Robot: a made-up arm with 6 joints.
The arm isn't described. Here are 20 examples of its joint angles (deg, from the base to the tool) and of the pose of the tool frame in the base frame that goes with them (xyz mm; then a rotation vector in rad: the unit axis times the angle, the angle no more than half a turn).
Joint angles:
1: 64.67 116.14 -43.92 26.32 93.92 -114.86
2: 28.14 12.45 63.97 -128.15 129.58 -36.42
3: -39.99 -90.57 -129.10 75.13 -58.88 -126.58
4: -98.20 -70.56 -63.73 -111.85 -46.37 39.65
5: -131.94 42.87 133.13 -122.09 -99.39 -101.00
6: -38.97 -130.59 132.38 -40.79 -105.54 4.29
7: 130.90 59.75 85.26 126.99 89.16 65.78
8: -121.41 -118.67 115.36 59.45 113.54 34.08
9: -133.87 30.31 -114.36 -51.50 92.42 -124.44
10: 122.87 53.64 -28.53 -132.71 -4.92 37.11
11: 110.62 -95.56 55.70 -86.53 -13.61 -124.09
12: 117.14 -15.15 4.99 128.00 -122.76 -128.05
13: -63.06 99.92 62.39 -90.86 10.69 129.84
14: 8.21 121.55 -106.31 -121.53 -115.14 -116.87
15: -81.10 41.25 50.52 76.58 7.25 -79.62
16: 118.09 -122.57 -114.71 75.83 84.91 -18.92
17: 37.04 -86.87 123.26 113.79 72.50 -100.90
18: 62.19 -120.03 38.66 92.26 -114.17 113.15
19: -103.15 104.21 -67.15 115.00 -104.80 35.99
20: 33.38 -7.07 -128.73 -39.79 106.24 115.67
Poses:
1: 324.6 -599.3 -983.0 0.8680 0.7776 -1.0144
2: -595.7 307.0 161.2 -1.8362 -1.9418 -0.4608
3: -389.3 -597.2 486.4 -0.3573 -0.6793 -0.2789
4: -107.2 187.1 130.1 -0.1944 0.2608 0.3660
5: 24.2 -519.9 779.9 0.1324 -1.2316 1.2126
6: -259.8 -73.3 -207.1 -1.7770 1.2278 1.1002
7: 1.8 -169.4 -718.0 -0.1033 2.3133 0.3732
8: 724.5 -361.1 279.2 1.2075 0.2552 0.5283
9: -702.2 -556.7 1090.7 0.8781 -2.4396 1.2666
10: 543.0 -615.4 -505.4 0.8093 1.0496 -1.5692
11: -307.9 -67.4 -362.2 1.8718 0.6505 -1.8526
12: 464.6 -332.4 324.1 -1.4542 2.1736 -0.6916
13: 487.3 -353.9 160.0 -2.2690 0.0708 0.5524
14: 17.1 -609.2 -28.9 0.2311 -1.6123 0.6862
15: -307.8 633.1 510.1 0.9553 1.1836 2.0358
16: 1230.2 -316.5 -37.1 1.4856 0.1617 0.2255
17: -607.4 -413.1 523.2 -0.0271 -2.4882 0.3683
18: 196.9 -326.8 -54.7 -1.4278 0.1063 1.9938
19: -238.6 -132.5 370.7 -1.0780 0.2418 0.3292
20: 454.1 -722.7 -807.3 -0.4459 1.2957 -0.7359
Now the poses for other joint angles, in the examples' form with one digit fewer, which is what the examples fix.
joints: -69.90 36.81 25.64 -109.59 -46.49 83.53
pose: -71 -597 424 2.065 -1.176 -0.893
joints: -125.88 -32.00 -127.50 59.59 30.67 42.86
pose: -274 -1137 425 2.185 -1.986 -0.131
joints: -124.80 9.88 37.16 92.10 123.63 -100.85
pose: 222 292 -4 1.620 0.705 -0.195
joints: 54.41 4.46 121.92 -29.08 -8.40 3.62
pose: 512 -815 180 2.256 -0.587 0.483
